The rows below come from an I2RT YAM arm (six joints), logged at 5 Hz.
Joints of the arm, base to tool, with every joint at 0 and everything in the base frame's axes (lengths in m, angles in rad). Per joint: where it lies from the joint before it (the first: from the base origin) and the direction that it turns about. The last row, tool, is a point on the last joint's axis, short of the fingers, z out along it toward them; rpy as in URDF.
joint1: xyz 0 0 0.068 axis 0 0 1
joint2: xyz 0.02 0.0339 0.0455 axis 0 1 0
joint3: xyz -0.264 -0.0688 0 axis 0 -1 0
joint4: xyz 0.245 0.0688 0.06 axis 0 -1 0
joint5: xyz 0.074 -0.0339 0.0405 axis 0 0 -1
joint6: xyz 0.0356 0 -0.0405 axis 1 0 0
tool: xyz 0 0 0 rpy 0 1.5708 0
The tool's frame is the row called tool.
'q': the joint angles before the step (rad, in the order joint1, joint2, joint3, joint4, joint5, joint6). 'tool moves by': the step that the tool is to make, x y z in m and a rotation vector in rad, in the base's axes. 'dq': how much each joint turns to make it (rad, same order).
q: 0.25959, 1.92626, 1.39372, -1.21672, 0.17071, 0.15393
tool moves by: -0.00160, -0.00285, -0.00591, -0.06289, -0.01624, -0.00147
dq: -0.00037, -0.00002, -0.02671, 0.02364, 0.06371, 0.01297
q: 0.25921, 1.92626, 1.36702, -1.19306, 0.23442, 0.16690
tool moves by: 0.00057, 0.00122, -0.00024, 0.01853, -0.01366, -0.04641
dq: 0.00076, 0.00001, 0.00039, 0.00763, -0.02251, 0.04500
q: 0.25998, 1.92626, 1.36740, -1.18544, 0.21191, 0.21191
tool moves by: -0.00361, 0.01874, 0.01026, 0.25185, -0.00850, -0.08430
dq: 0.03012, -0.03510, 0.00226, 0.03283, -0.25368, 0.08010
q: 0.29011, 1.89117, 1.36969, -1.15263, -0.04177, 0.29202
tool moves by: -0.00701, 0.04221, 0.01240, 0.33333, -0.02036, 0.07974
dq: 0.09307, -0.03358, -0.00001, 0.09690, -0.30785, 0.00075
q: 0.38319, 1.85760, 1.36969, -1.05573, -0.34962, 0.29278
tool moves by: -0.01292, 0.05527, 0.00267, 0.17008, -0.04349, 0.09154
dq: 0.14649, 0.00001, -0.00265, 0.14648, -0.12741, 0.07363
